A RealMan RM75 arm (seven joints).
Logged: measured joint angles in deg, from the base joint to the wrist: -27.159, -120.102, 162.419, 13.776, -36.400, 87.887, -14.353; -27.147, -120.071, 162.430, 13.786, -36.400, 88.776, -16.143; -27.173, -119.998, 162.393, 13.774, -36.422, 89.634, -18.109; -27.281, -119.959, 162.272, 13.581, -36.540, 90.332, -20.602; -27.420, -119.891, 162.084, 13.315, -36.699, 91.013, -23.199; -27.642, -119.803, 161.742, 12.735, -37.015, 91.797, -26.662; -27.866, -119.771, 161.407, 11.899, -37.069, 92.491, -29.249; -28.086, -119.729, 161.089, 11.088, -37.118, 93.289, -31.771; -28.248, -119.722, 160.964, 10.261, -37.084, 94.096, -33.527; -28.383, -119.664, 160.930, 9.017, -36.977, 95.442, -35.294; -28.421, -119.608, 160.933, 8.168, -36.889, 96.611, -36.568
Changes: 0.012, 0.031, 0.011, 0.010, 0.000, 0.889, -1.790; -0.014, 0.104, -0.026, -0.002, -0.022, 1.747, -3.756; -0.122, 0.143, -0.147, -0.195, -0.140, 2.445, -6.249; -0.261, 0.211, -0.335, -0.461, -0.299, 3.126, -8.846; -0.483, 0.299, -0.677, -1.041, -0.615, 3.910, -12.309; -0.707, 0.331, -1.012, -1.877, -0.669, 4.604, -14.896; -0.927, 0.373, -1.330, -2.688, -0.718, 5.402, -17.418; -1.089, 0.380, -1.455, -3.515, -0.684, 6.209, -19.174; -1.224, 0.438, -1.489, -4.759, -0.577, 7.555, -20.941; -1.262, 0.494, -1.486, -5.608, -0.489, 8.724, -22.215
